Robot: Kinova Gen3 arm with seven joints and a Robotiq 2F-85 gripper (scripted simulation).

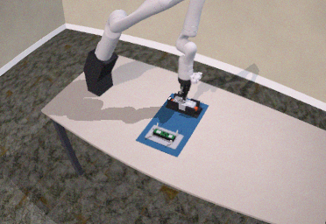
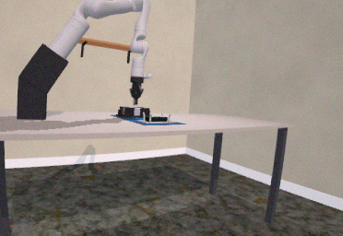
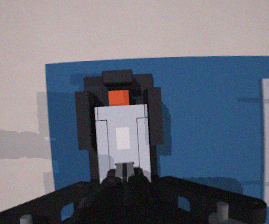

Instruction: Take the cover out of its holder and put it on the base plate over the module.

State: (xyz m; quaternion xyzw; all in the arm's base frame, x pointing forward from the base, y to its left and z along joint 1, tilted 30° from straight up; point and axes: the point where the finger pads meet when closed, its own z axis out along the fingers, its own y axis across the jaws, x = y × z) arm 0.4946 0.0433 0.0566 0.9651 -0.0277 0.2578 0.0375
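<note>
My hand is 6 cm above the light grey cover.
</note>
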